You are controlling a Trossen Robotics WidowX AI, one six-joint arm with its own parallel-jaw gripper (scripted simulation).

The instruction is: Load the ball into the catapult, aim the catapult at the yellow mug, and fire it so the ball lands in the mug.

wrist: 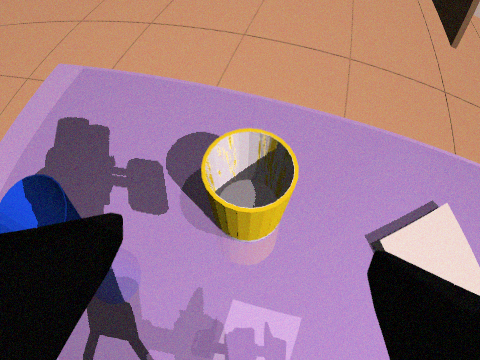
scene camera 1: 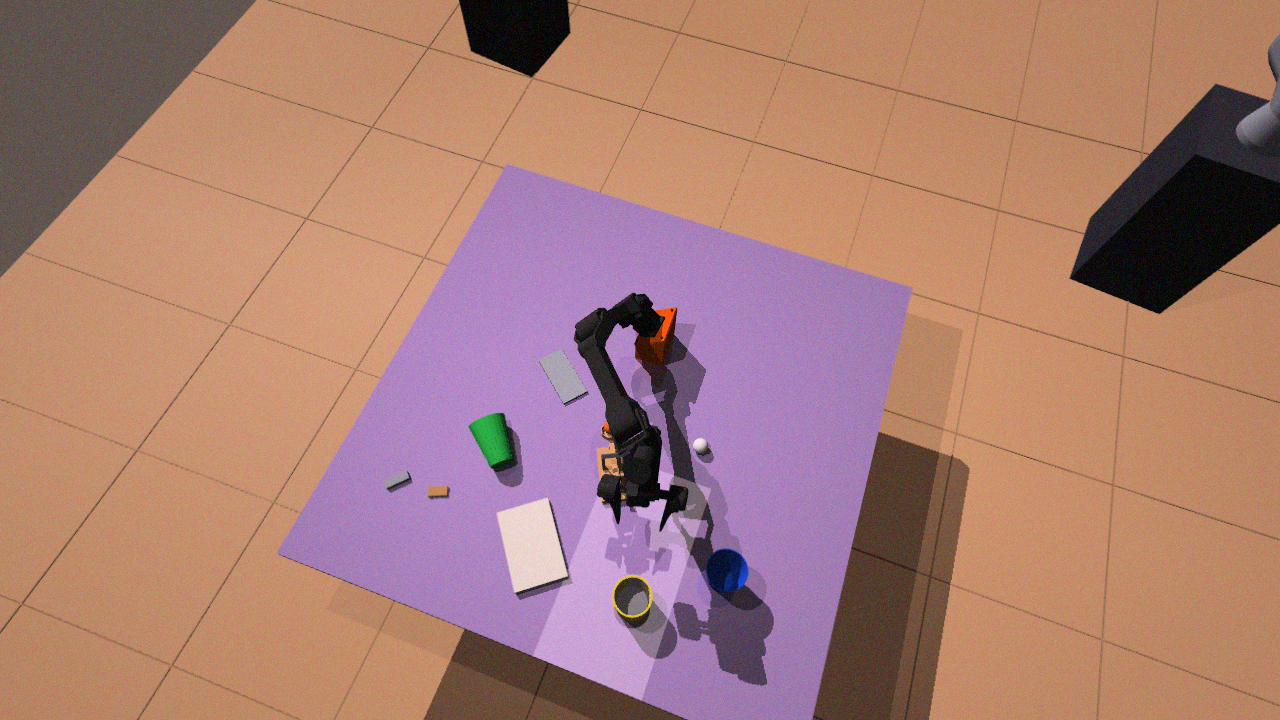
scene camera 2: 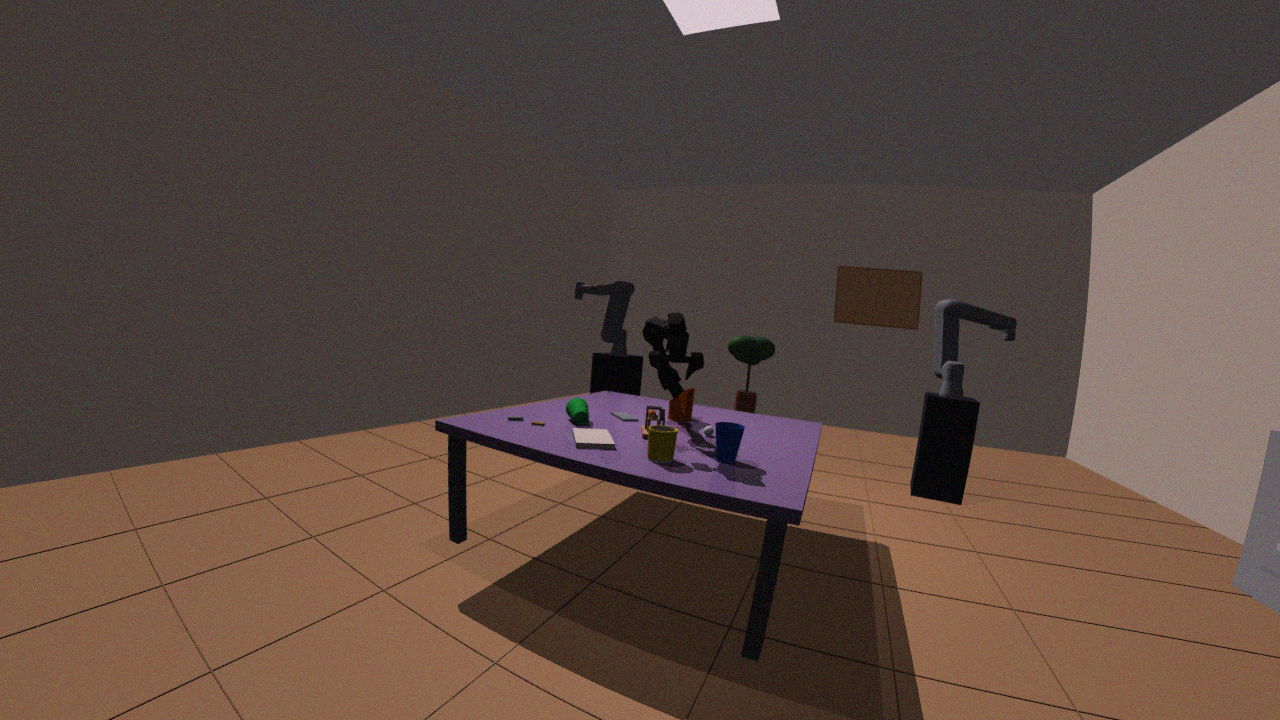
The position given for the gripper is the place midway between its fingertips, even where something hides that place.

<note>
The gripper (scene camera 1: 639, 526) is open, holding nothing. Further things: a wooden catapult (scene camera 1: 609, 462), a green cup (scene camera 1: 491, 433), a blue mug (scene camera 1: 726, 570), a white slab (scene camera 1: 534, 556) and a grey slab (scene camera 1: 556, 365).
The blue mug is seen too in scene camera 2 (scene camera 2: 728, 435). The white slab shows as well in scene camera 2 (scene camera 2: 585, 438). The gripper also shows in the wrist view (wrist: 249, 249) and in scene camera 2 (scene camera 2: 672, 378). The wrist view misses the wooden catapult: it is out of frame. The wrist view misses the green cup: it is out of frame.
</note>
